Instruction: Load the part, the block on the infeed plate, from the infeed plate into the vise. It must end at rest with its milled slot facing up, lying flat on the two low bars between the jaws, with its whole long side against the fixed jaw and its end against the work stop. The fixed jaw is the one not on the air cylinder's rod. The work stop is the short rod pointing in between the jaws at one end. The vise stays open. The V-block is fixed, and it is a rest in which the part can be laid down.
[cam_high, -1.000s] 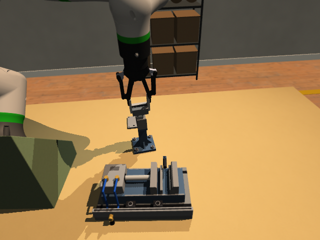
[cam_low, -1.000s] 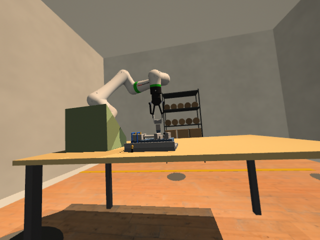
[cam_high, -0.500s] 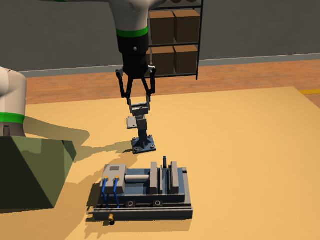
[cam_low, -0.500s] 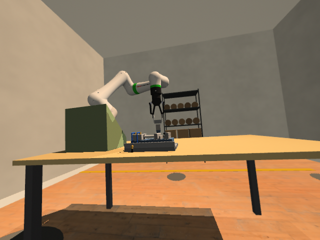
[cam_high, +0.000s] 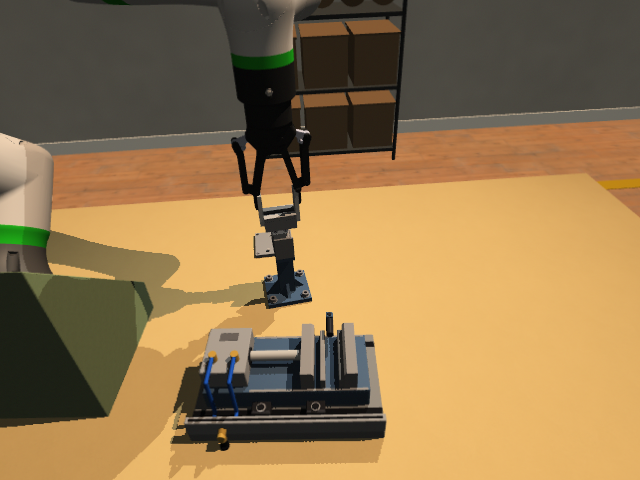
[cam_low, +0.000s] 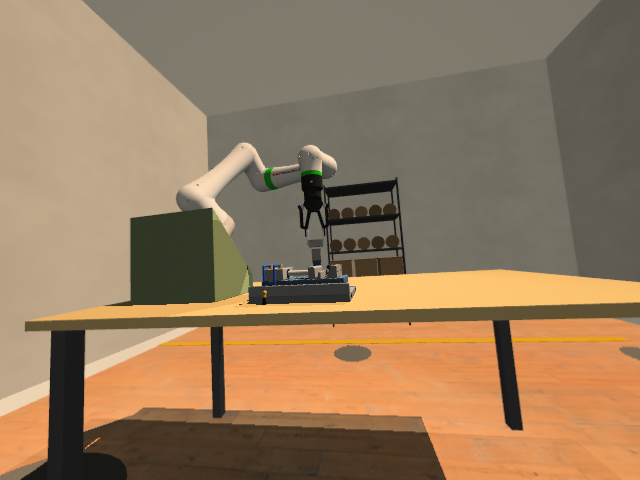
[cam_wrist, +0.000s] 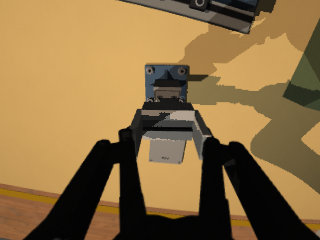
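Now: the part 2 cm below my hand. Round my hand: infeed plate: 4 cm behind, 16 cm to the left, 21 cm below; then V-block post: 15 cm below; then work stop: 8 cm ahead, 19 cm to the right, 12 cm below.
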